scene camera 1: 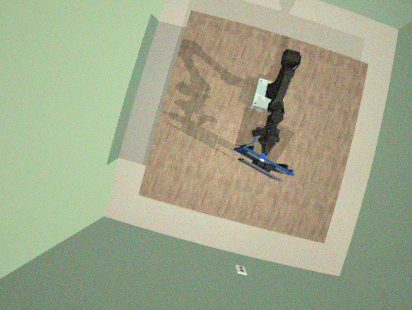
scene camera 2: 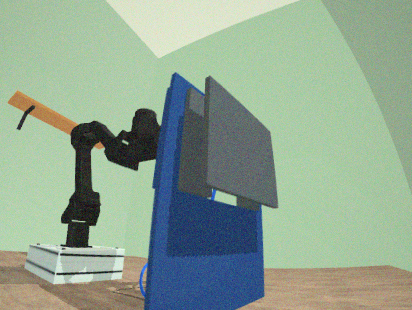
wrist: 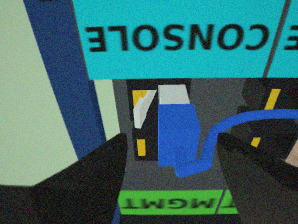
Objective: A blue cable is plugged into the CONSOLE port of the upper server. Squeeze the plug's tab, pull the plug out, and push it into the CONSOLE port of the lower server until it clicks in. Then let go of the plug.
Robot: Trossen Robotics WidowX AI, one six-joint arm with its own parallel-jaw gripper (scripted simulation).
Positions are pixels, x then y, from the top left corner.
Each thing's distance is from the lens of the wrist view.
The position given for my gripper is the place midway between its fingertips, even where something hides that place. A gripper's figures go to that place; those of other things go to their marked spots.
my gripper [wrist: 172,140]: 0.11 m
rack [wrist: 76,49]: 0.10 m
